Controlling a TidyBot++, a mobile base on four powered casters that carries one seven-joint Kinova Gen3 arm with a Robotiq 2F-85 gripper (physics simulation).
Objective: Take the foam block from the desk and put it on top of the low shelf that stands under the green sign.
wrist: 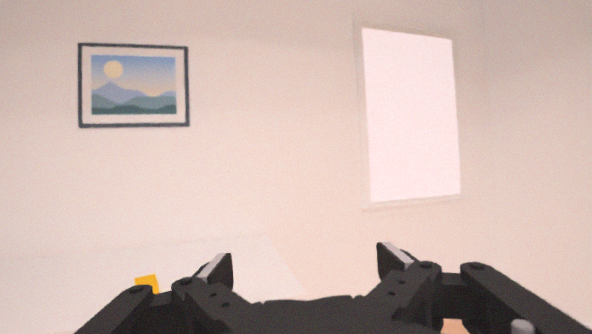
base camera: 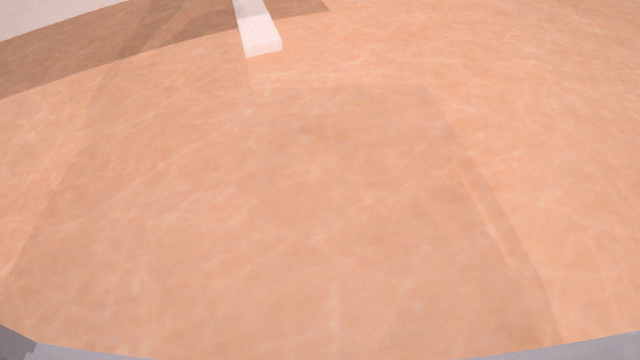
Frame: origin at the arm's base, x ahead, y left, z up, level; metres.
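Where they show: gripper, fingertip midpoint: (wrist: 304,264).
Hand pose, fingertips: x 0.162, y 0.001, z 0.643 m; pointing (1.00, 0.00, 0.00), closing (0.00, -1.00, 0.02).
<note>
Each offset is from my fingertips to the centre of the thing. "pt": to the spot under its first point. Level surfaces: height alone.
A small yellow block @[dx +0.633, dy +0.489, dz -0.297 m] (wrist: 146,283), which looks like the foam block, shows in the wrist view at the lower left. Its lower part is hidden behind my gripper's left linkage. It rests on a pale white top @[dz -0.320 m] (wrist: 60,280), apparently the desk's, whose right edge slants down behind the fingers. My gripper (wrist: 304,264) is open, with no thing between its fingers, and it points toward the wall. The block is left of the left finger and apart from it. The low shelf and the green sign do not show in either view.
A white leg or foot (base camera: 260,30) stands on the orange-tan floor @[dz -1.040 m] (base camera: 320,200) near the top of the base view, left of the middle. A pale wall meets the floor at the top left. On the wall ahead hang a framed mountain picture (wrist: 134,102) and a bright window @[pt dx +1.623, dy -0.823, dz +0.374 m] (wrist: 412,117).
</note>
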